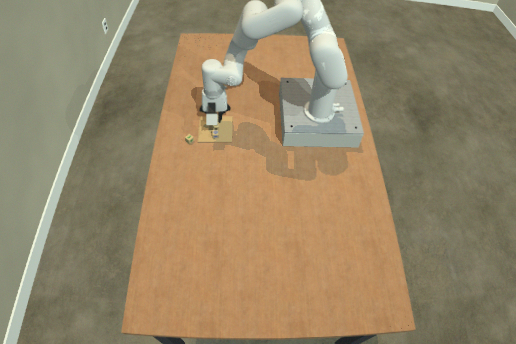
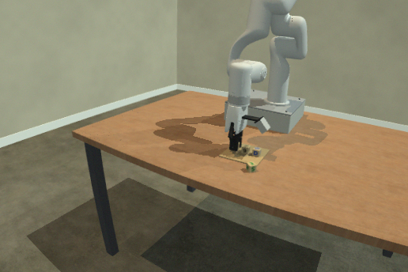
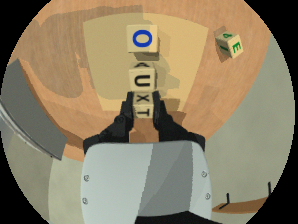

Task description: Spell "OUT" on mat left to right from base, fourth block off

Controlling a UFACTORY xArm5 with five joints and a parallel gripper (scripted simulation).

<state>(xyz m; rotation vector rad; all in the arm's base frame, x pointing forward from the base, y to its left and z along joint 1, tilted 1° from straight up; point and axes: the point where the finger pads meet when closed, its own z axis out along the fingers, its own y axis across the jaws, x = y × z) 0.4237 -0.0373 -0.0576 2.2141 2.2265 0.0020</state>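
My hand is 4 cm to the right of the U block and 1 cm above it. Round my hand: tan mat 4 cm to the left, 3 cm below.
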